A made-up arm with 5 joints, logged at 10 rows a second.
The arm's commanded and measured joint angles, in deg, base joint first. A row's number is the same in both.
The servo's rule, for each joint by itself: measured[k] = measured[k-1] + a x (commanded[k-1-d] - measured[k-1]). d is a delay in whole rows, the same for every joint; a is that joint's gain. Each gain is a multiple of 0.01, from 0.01 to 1. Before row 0 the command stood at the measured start. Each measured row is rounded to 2 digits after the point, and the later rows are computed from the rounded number. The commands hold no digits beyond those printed.
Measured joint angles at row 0:
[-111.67 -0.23 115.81 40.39 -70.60]
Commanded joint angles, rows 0 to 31:
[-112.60 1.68 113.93 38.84 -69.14]
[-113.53 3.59 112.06 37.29 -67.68]
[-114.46 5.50 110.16 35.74 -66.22]
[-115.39 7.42 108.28 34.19 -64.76]
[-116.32 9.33 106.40 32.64 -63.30]
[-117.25 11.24 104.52 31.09 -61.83]
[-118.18 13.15 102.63 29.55 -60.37]
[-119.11 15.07 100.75 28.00 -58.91]
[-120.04 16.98 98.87 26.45 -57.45]
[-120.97 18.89 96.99 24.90 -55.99]
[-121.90 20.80 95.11 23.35 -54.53]
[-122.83 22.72 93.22 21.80 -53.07]
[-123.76 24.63 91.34 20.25 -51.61]
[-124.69 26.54 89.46 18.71 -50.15]
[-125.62 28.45 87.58 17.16 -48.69]
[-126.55 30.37 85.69 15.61 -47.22]
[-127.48 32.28 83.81 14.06 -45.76]
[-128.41 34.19 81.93 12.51 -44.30]
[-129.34 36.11 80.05 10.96 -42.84]
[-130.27 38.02 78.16 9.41 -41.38]
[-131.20 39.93 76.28 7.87 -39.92]
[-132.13 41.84 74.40 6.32 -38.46]
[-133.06 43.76 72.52 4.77 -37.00]
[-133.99 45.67 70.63 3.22 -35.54]
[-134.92 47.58 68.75 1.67 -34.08]
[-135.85 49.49 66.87 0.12 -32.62]
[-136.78 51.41 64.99 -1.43 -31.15]
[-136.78 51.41 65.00 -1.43 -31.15]
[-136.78 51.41 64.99 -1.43 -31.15]
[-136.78 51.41 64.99 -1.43 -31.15]
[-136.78 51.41 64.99 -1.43 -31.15]
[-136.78 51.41 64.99 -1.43 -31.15]
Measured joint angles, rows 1 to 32:
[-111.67 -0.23 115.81 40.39 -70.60]
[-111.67 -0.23 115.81 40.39 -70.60]
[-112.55 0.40 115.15 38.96 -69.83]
[-113.48 1.45 114.07 37.42 -68.69]
[-114.41 2.79 112.70 35.87 -67.38]
[-115.34 4.32 111.15 34.32 -65.99]
[-116.27 5.97 109.49 32.77 -64.56]
[-117.20 7.71 107.75 31.22 -63.11]
[-118.13 9.51 105.96 29.68 -61.66]
[-119.06 11.34 104.14 28.13 -60.20]
[-119.99 13.20 102.30 26.58 -58.74]
[-120.92 15.08 100.44 25.03 -57.28]
[-121.85 16.97 98.57 23.48 -55.82]
[-122.78 18.87 96.70 21.93 -54.36]
[-123.71 20.77 94.82 20.38 -52.90]
[-124.64 22.67 92.94 18.84 -51.44]
[-125.57 24.58 91.06 17.29 -49.98]
[-126.50 26.49 89.18 15.74 -48.52]
[-127.43 28.40 87.30 14.19 -47.06]
[-128.36 30.31 85.42 12.64 -45.60]
[-129.29 32.22 83.54 11.09 -44.14]
[-130.22 34.13 81.66 9.54 -42.68]
[-131.15 36.04 79.78 8.00 -41.22]
[-132.08 37.95 77.90 6.45 -39.76]
[-133.01 39.87 76.02 4.90 -38.30]
[-133.94 41.78 74.13 3.35 -36.84]
[-134.87 43.69 72.25 1.80 -35.38]
[-135.80 45.60 70.37 0.25 -33.92]
[-136.73 47.52 68.49 -1.30 -32.45]
[-136.78 48.80 67.27 -1.42 -31.76]
[-136.78 49.66 66.47 -1.43 -31.44]
[-136.78 50.24 65.95 -1.43 -31.29]
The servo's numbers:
d 2
a 0.95 0.33 0.35 0.92 0.53

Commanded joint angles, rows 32 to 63:
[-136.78 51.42 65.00 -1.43 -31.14]
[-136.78 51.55 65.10 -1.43 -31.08]
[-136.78 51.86 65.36 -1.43 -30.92]
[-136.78 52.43 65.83 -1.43 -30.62]
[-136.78 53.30 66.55 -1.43 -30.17]
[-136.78 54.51 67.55 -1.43 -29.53]
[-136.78 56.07 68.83 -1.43 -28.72]
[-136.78 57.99 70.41 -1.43 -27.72]
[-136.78 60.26 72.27 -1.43 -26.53]
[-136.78 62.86 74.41 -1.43 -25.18]
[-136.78 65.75 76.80 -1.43 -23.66]
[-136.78 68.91 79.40 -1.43 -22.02]
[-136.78 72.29 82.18 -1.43 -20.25]
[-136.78 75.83 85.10 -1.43 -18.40]
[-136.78 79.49 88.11 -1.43 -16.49]
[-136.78 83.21 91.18 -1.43 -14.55]
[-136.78 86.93 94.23 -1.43 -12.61]
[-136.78 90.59 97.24 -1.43 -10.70]
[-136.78 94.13 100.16 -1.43 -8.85]
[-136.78 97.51 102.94 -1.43 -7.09]
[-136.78 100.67 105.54 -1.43 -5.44]
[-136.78 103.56 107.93 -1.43 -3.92]
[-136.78 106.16 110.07 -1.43 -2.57]
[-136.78 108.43 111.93 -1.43 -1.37]
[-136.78 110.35 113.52 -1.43 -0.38]
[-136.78 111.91 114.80 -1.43 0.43]
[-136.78 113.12 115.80 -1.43 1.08]
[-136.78 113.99 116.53 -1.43 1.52]
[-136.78 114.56 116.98 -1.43 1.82]
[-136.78 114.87 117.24 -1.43 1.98]
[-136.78 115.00 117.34 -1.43 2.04]
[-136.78 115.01 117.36 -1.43 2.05]
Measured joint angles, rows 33 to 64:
[-136.78 50.63 65.61 -1.43 -31.22]
[-136.78 50.89 65.39 -1.43 -31.18]
[-136.78 51.06 65.25 -1.43 -31.16]
[-136.78 51.22 65.20 -1.43 -31.12]
[-136.78 51.43 65.26 -1.43 -31.01]
[-136.78 51.76 65.46 -1.43 -30.80]
[-136.78 52.27 65.84 -1.43 -30.47]
[-136.78 53.01 66.44 -1.43 -29.97]
[-136.78 54.02 67.28 -1.43 -29.31]
[-136.78 55.33 68.38 -1.43 -28.47]
[-136.78 56.96 69.74 -1.43 -27.44]
[-136.78 58.91 71.37 -1.43 -26.24]
[-136.78 61.17 73.27 -1.43 -24.87]
[-136.78 63.72 75.42 -1.43 -23.36]
[-136.78 66.55 77.79 -1.43 -21.71]
[-136.78 69.61 80.35 -1.43 -19.96]
[-136.78 72.87 83.07 -1.43 -18.12]
[-136.78 76.28 85.91 -1.43 -16.23]
[-136.78 79.79 88.82 -1.43 -14.31]
[-136.78 83.35 91.77 -1.43 -12.40]
[-136.78 86.91 94.71 -1.43 -10.52]
[-136.78 90.41 97.59 -1.43 -8.70]
[-136.78 93.80 100.37 -1.43 -6.97]
[-136.78 97.02 103.02 -1.43 -5.35]
[-136.78 100.04 105.49 -1.43 -3.88]
[-136.78 102.81 107.74 -1.43 -2.55]
[-136.78 105.30 109.76 -1.43 -1.40]
[-136.78 107.48 111.52 -1.43 -0.43]
[-136.78 109.34 113.02 -1.43 0.37]
[-136.78 110.87 114.25 -1.43 0.98]
[-136.78 112.09 115.21 -1.43 1.43]
[-136.78 113.01 115.92 -1.43 1.72]

